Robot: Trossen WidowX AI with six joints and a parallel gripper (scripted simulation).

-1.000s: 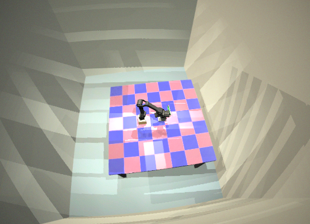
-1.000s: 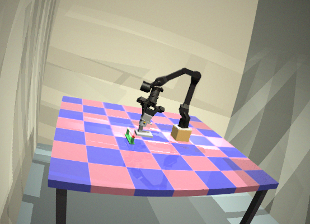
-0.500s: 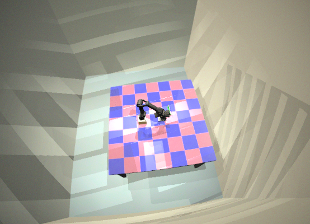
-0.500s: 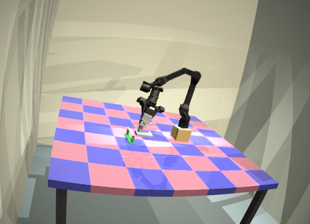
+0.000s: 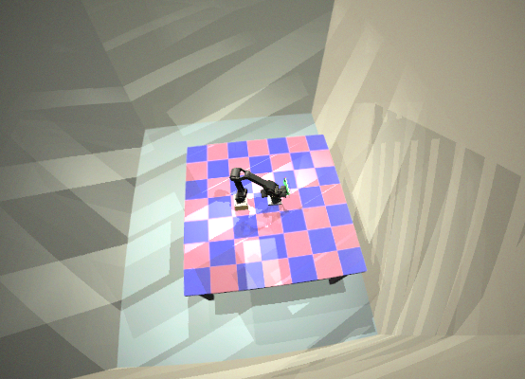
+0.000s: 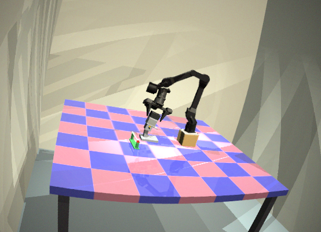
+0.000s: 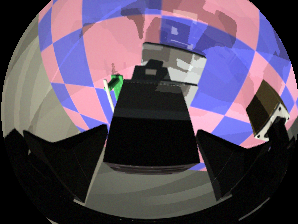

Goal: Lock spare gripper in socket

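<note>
The spare gripper is 10 mm to the right of my gripper tip, 10 mm below it and 10 mm ahead of it. From my gripper tip the other things lie so: grey mount: 90 mm below, 10 mm to the right, 10 mm ahead; green bar-shaped piece: 140 mm ahead, 120 mm below, 80 mm to the left.
</note>
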